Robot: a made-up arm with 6 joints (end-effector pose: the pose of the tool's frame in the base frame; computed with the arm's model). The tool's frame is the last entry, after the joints. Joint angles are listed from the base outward.
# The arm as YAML. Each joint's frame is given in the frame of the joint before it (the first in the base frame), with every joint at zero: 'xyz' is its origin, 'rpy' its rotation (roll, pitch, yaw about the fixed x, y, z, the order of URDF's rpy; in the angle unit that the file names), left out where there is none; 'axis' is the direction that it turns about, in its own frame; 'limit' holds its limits. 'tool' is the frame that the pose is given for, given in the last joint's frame.
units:
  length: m
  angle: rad
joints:
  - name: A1
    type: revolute
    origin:
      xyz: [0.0, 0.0, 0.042]
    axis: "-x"
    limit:
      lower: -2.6
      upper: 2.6
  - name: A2
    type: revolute
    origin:
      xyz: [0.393, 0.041, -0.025]
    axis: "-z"
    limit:
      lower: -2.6
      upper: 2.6
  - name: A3
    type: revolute
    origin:
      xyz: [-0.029, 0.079, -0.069]
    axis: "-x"
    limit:
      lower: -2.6
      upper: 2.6
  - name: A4
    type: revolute
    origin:
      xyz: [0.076, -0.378, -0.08]
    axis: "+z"
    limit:
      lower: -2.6
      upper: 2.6
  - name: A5
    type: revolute
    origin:
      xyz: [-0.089, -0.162, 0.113]
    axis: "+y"
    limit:
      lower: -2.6
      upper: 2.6
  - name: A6
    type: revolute
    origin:
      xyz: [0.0, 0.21, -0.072]
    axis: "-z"
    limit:
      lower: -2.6
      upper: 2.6
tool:
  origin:
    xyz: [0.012, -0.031, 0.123]
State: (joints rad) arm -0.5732 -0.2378 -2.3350 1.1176 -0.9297 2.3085
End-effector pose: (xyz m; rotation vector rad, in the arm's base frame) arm 0.2320 0.5915 -0.1368 -1.9199 -1.5849 -0.0525
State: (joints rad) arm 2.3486 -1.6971 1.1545 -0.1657 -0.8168 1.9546
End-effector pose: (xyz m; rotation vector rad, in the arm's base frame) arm 0.4092 0.1795 -0.0653 -1.1190 -0.2398 0.8840
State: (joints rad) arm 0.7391 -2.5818 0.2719 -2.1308 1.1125 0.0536
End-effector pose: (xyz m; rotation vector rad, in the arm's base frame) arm 0.4565 0.2493 -0.1234 -0.7732 1.0215 0.0995
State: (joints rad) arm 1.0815 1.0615 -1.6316 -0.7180 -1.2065 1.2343
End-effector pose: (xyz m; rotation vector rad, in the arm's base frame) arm 0.4298 -0.2622 -0.2261 1.5873 -1.6896 -2.1075
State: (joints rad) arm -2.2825 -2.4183 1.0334 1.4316 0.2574 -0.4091
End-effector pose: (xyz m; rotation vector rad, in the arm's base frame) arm 0.4305 -0.3064 -0.0811 -1.6031 -1.7726 0.3679
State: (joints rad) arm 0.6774 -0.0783 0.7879 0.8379 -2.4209 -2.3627
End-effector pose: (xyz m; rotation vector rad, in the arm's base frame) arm 0.3103 -0.0122 0.3201 1.1039 0.7214 -1.7573
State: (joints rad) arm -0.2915 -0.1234 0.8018 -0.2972 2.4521 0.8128
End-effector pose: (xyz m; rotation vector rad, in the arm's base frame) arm 0.4214 -0.1577 0.1592 -0.9403 2.2051 -1.0692
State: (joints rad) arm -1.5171 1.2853 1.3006 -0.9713 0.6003 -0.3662
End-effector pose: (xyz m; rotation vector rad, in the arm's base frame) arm 0.4540 -0.2399 0.0693 0.1869 1.7336 -0.9559
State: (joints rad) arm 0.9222 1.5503 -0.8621 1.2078 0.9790 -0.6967
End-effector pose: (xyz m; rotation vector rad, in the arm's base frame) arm 0.1867 -0.2763 -0.2056 -0.5899 0.2331 0.4389
